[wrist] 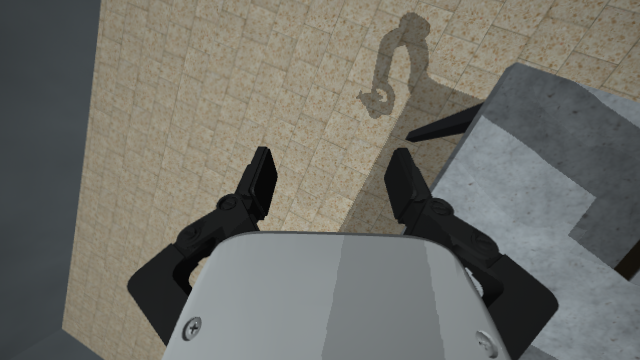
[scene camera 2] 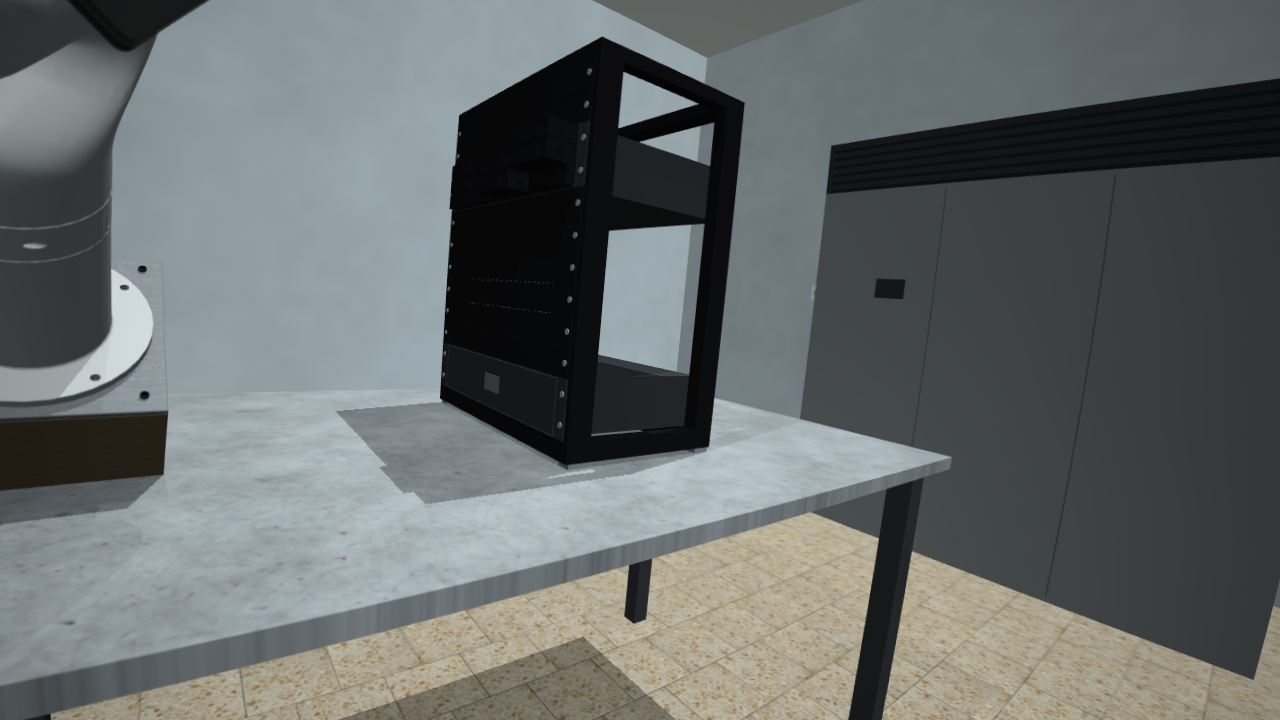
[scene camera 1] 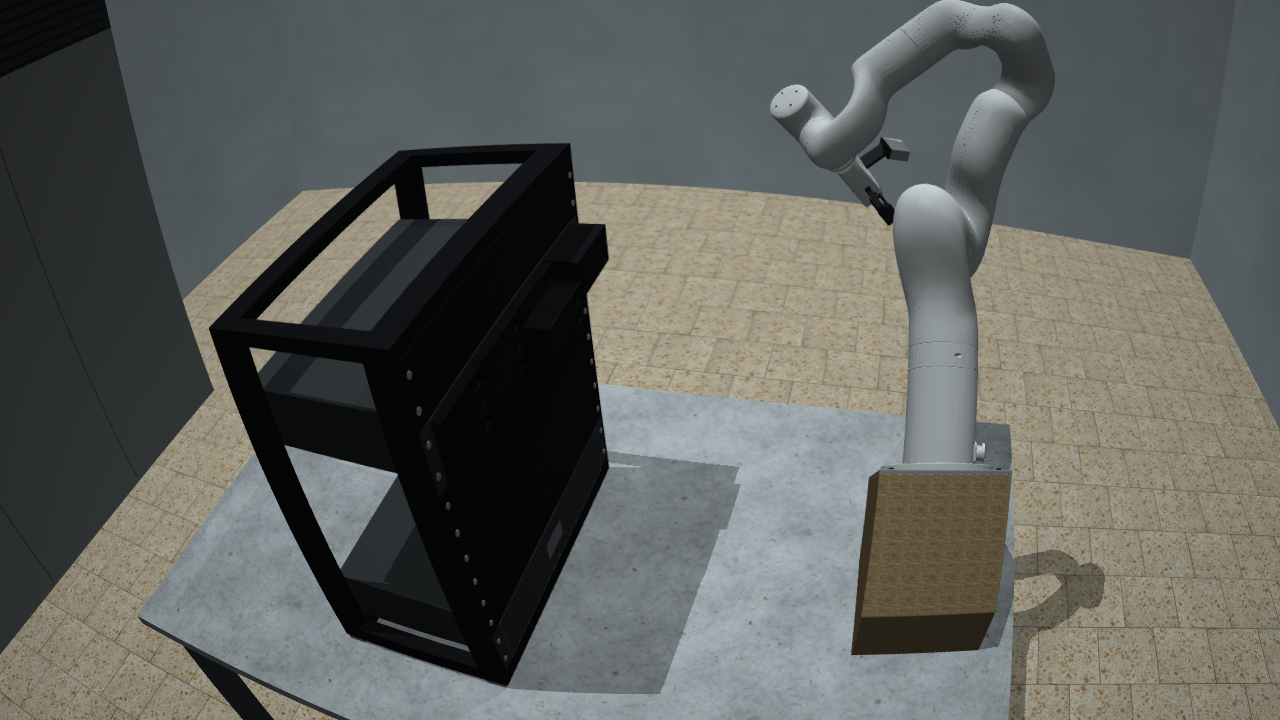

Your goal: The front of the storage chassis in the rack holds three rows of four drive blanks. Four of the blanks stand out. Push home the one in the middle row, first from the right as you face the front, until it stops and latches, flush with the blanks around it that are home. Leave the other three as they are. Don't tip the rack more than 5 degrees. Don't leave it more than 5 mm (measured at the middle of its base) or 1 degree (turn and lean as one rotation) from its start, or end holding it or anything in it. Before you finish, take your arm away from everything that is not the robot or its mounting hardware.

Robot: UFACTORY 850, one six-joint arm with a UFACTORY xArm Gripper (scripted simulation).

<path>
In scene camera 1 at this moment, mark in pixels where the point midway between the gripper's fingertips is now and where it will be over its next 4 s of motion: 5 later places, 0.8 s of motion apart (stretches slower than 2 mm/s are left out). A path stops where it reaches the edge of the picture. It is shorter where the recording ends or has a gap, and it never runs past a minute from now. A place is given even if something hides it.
My gripper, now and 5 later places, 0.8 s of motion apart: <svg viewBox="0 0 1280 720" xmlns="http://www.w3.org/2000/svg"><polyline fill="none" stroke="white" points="885,206 778,220 709,237 704,273 728,300 729,304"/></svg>
</path>
